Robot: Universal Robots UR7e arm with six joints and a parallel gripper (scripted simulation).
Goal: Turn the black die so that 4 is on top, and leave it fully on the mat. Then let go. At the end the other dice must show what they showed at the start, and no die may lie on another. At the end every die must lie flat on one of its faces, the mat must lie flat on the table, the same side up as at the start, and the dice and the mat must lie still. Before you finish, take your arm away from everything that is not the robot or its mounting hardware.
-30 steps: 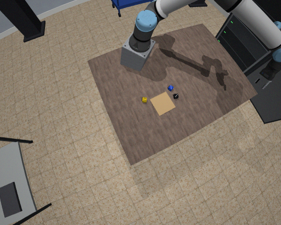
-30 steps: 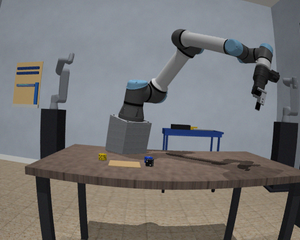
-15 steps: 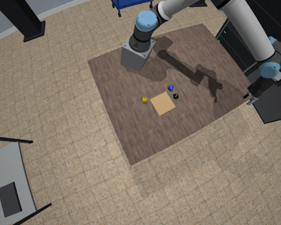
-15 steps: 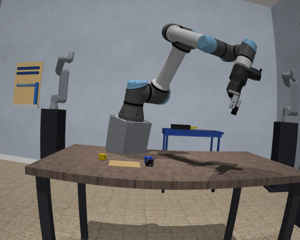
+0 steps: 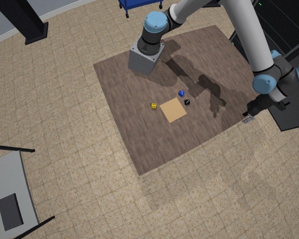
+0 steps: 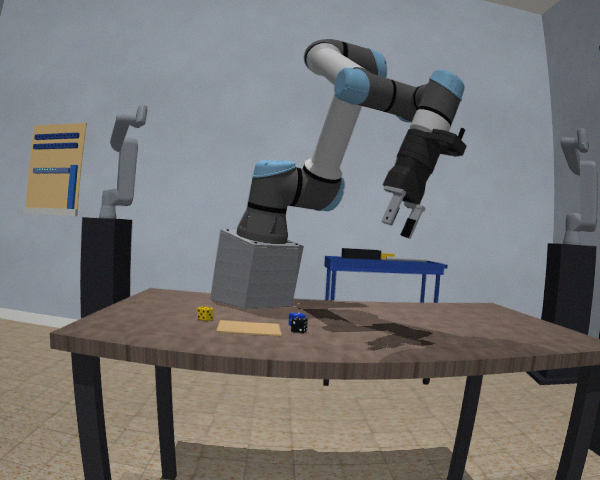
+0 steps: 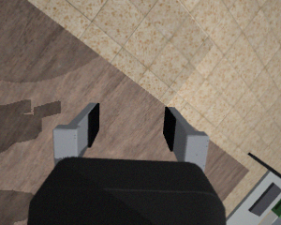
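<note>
Right now the yellow die is 28 cm behind my hand, 43 cm to the right of it and 24 cm below it. The rest, counted from my hand: blue die 32 cm behind, 21 cm to the right, 24 cm below; black die 24 cm behind, 20 cm to the right, 24 cm below; tan mat 22 cm behind, 31 cm to the right, 25 cm below.
</note>
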